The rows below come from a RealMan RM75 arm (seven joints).
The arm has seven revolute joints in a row. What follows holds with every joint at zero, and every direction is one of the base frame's. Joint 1 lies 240.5 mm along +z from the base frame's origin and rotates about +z. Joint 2 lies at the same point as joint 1 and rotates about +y. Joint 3 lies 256 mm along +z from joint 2 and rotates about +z. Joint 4 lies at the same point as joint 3 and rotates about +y. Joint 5 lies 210 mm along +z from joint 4 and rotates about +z. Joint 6 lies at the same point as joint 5 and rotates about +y. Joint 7 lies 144 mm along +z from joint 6 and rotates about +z. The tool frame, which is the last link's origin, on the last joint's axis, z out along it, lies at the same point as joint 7; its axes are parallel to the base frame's.
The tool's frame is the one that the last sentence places.
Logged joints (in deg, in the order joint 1, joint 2, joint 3, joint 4, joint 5, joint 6, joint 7), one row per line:
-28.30 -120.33 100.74 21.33 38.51 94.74 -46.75
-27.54 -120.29 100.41 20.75 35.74 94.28 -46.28
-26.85 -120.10 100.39 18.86 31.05 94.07 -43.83
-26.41 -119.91 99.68 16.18 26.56 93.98 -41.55
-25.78 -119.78 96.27 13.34 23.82 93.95 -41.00
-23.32 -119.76 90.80 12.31 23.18 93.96 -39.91
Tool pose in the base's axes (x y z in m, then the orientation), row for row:
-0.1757 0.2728 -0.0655 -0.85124 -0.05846 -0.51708 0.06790
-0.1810 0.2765 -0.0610 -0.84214 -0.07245 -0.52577 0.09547
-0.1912 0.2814 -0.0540 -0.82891 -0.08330 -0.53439 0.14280
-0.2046 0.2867 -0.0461 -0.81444 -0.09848 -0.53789 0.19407
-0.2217 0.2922 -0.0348 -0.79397 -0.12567 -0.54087 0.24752
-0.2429 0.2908 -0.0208 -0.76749 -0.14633 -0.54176 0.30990
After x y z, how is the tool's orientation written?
As a quaternion, x y z w.
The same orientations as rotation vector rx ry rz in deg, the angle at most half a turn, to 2 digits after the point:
-146.93 -10.09 -89.25
-143.01 -12.30 -89.29
-137.00 -13.77 -88.32
-130.86 -15.82 -86.42
-124.02 -19.63 -84.48
-116.16 -22.15 -81.99

